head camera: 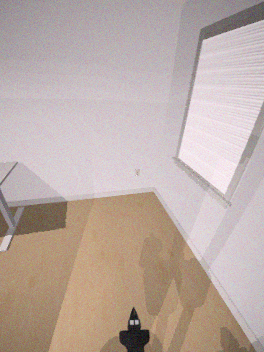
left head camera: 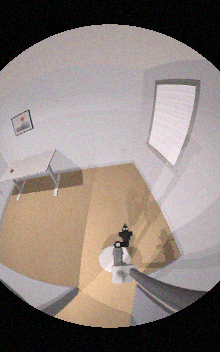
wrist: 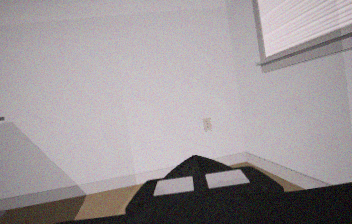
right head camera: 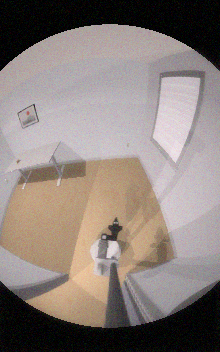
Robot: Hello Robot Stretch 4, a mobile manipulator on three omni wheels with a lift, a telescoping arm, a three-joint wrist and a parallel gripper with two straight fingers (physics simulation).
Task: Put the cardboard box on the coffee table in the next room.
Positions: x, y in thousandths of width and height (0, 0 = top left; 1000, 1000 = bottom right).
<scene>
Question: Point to a window with blinds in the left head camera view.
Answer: At 798, 288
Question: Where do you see a window with blinds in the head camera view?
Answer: At 809, 425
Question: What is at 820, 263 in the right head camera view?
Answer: A window with blinds.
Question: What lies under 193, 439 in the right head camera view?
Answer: A white desk.
</scene>
